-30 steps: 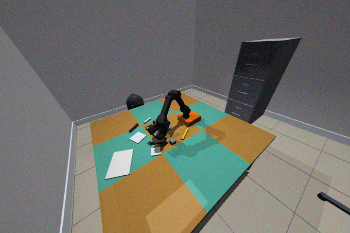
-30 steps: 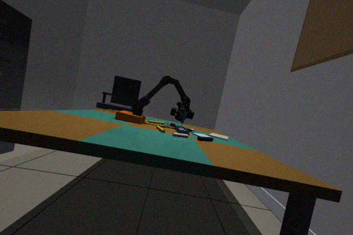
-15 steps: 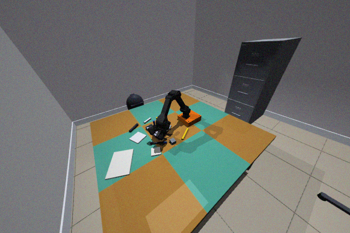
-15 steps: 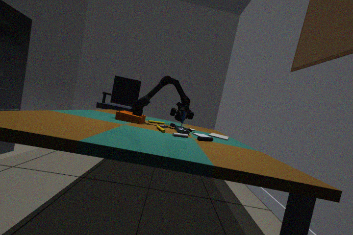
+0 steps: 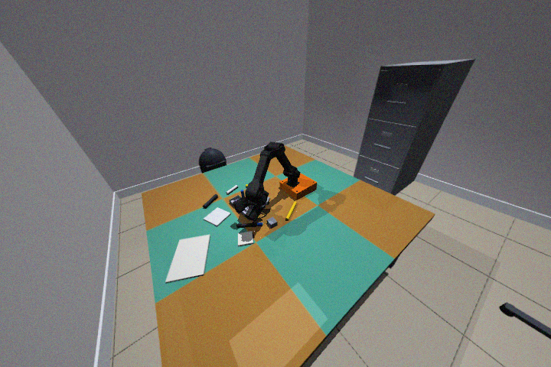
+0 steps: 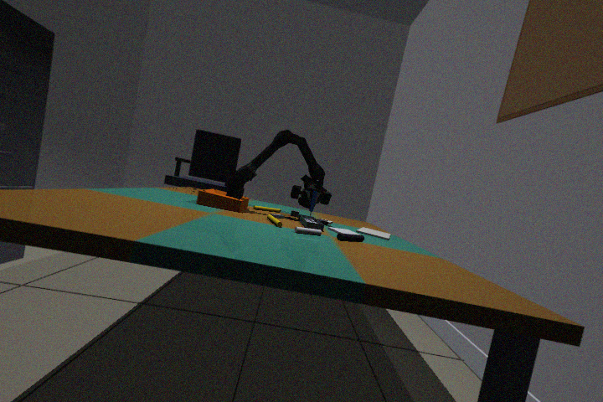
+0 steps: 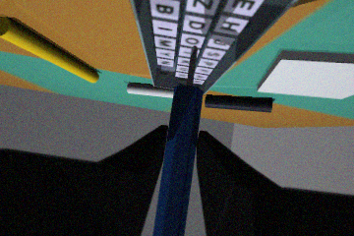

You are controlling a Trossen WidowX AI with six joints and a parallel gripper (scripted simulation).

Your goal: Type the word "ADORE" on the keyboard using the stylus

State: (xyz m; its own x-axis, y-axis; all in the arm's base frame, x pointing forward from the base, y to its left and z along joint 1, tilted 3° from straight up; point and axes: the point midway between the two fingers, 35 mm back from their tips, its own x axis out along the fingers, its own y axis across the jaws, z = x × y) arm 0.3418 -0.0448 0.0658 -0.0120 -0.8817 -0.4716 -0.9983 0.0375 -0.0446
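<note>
Now: gripper tip 10 mm above the blue stylus. From my gripper tip the other things lie so: white pad 170 mm to the left, 130 mm ahead, 80 mm below; then grey cube 200 mm to the left, 70 mm below, 30 mm behind; then blue pen 130 mm to the left, 80 mm below, 40 mm ahead.
</note>
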